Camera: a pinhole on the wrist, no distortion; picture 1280 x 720 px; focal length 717.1 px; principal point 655.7 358.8 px. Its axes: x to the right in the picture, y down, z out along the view. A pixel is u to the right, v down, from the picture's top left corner.
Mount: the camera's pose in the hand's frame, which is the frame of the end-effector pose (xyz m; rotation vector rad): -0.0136 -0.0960 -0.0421 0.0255 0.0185 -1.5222
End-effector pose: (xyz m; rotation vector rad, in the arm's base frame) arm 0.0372 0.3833 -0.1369 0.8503 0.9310 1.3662
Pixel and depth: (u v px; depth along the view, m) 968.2 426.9 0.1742
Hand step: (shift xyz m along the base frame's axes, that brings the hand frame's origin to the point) 0.1906 0.0037 -0.1074
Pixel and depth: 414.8 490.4 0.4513
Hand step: 0.3571 0.0759 0.2089
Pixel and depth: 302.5 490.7 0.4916
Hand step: 0.3594 0.0838 0.3079
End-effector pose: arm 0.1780 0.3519 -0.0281 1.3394 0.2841 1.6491
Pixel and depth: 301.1 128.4 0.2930
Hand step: 0.1913 -0.2017 0.0458
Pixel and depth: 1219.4 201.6 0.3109
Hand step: 0.4014 0.0301 -0.1880
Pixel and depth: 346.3 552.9 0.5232
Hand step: 0.3600 -0.1531 0.3362
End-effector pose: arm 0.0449 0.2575 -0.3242 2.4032 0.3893 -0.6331
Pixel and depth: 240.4 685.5 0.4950
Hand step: 0.0834 -0.4111 -0.3328
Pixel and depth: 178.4 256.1 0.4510
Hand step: -0.1451 -0.4181 -0.1484
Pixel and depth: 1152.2 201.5 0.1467
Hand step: -0.1541 0.0868 -0.1483
